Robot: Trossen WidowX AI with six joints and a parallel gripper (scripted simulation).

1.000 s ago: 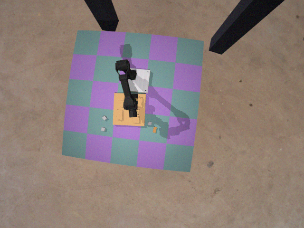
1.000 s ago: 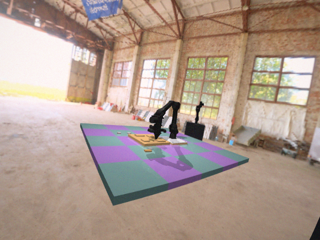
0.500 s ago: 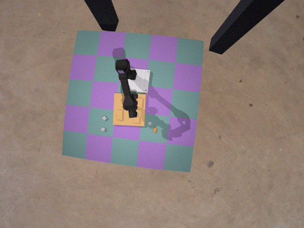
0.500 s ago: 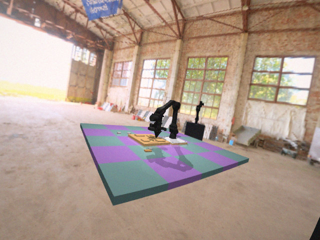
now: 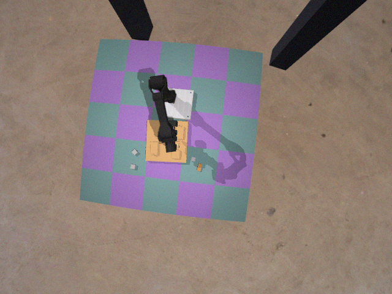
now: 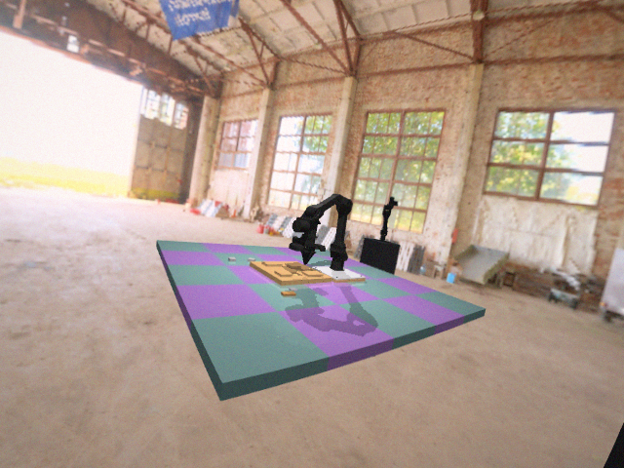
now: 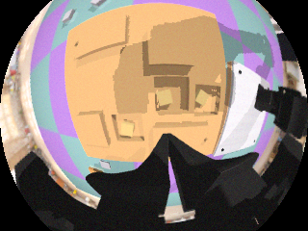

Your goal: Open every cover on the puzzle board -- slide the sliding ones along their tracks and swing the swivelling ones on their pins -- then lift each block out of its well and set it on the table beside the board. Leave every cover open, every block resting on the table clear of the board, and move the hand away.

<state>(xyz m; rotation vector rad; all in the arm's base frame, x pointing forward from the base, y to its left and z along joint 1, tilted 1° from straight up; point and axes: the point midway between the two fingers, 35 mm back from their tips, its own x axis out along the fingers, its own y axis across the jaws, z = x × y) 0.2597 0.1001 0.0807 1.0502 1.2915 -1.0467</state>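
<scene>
Right now the orange puzzle board is 40 mm ahead of my gripper tip, 50 mm to the right of it and 40 mm below it. Round my gripper tip: orange block (170 mm ahead, 220 mm to the left, 60 mm below).
</scene>
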